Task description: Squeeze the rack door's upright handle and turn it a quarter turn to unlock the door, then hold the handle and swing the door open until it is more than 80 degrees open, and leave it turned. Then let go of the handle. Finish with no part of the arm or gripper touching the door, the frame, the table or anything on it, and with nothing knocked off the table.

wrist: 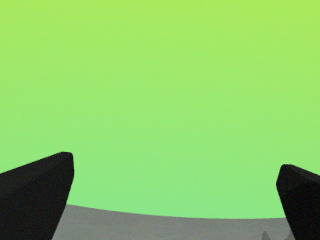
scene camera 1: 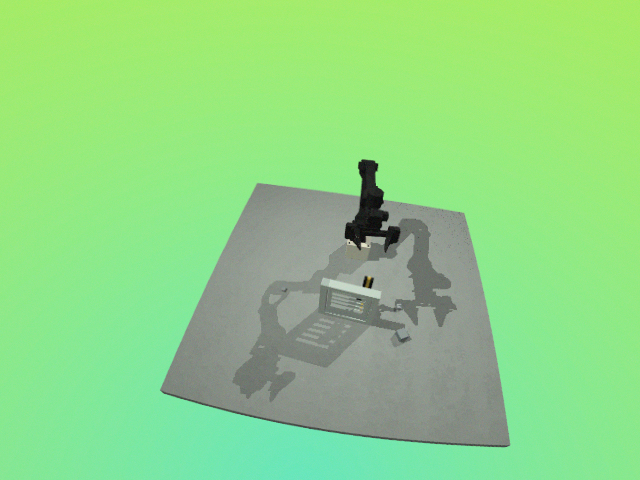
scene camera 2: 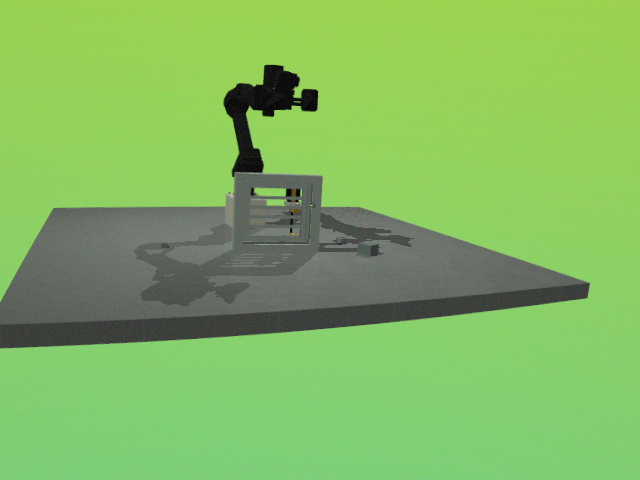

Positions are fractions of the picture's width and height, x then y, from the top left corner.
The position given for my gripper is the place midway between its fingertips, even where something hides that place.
my gripper: wrist 0.56, 0.72; scene camera 1 0.58, 0.52; scene camera 2 0.47, 0.20
